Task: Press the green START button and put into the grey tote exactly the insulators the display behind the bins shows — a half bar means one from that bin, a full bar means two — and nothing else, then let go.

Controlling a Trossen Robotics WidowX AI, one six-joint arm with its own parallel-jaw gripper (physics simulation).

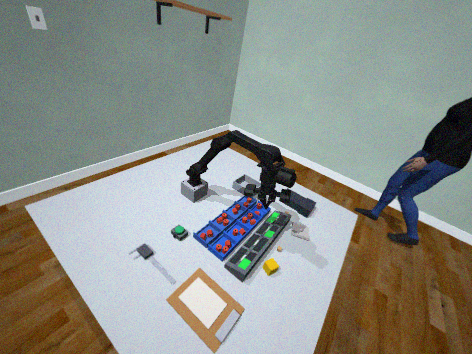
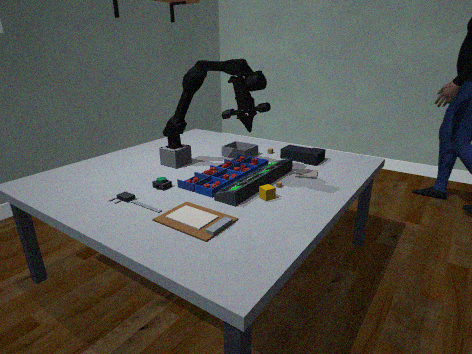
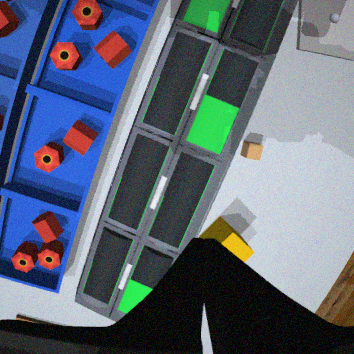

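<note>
My gripper is shut and empty, hanging high over the far end of the bins and display. The blue bin tray holds red hexagonal insulators in several compartments. The dark display strip lies along the tray. It shows green bars, one more at the far end. The green START button sits left of the tray. The grey tote stands behind the bins.
A yellow cube and a small tan cube lie beside the display. A black box, a grey plate, a clipboard and a hand tool lie around. A person's legs show at right.
</note>
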